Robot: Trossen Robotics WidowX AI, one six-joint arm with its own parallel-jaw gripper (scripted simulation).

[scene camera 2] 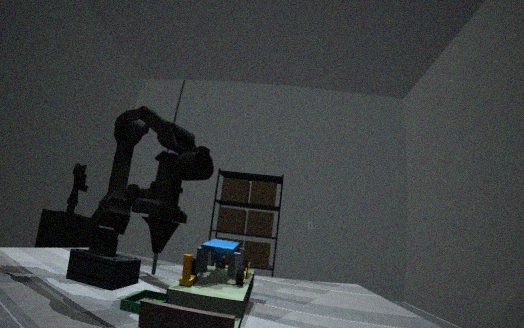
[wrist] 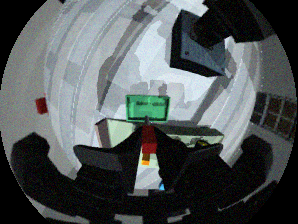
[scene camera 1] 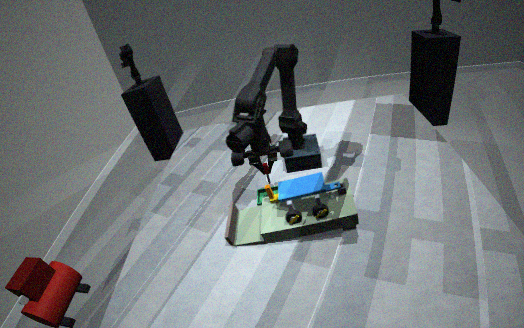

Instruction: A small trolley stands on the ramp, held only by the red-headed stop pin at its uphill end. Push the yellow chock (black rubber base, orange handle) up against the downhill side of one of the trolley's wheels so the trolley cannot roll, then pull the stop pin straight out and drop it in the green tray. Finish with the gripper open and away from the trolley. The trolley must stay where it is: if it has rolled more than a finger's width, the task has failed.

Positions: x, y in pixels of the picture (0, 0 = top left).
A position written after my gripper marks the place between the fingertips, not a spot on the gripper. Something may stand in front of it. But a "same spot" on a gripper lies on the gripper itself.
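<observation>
My gripper [scene camera 1: 255, 161], [scene camera 2: 167, 219]: same spot. Gripper also visible in the wrist view [147, 129].
</observation>
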